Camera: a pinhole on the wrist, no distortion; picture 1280 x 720 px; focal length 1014.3 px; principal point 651.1 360.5 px. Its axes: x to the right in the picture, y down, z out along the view. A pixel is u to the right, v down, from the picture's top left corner.
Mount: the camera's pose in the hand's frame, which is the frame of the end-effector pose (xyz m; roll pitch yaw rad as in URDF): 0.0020 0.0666 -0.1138 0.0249 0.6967 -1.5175
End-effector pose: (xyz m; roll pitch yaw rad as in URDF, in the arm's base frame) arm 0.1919 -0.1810 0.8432 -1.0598 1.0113 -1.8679
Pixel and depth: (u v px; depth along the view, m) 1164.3 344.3 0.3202
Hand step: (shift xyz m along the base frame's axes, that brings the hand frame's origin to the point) -0.1613 -0.1697 0.1235
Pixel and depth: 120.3 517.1 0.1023
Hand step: 0.0260 0.0160 -0.0339
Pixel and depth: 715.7 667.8 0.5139
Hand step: -0.0318 -0.4132 0.0601
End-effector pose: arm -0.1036 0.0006 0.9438 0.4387 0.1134 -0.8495
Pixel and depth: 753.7 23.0 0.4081
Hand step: -0.2920 -0.0955 0.0695
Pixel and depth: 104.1 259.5 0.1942
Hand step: -0.0234 -0.0096 0.1030
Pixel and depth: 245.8 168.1 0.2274
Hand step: -0.0658 -0.0167 0.1062
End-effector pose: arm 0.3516 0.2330 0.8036 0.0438 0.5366 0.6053
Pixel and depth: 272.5 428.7 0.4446
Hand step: 0.2191 0.0238 0.2686
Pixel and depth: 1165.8 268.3 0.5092
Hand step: 0.2814 -0.3698 0.0919
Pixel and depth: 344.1 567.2 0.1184
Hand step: 0.0080 0.0285 -0.0121
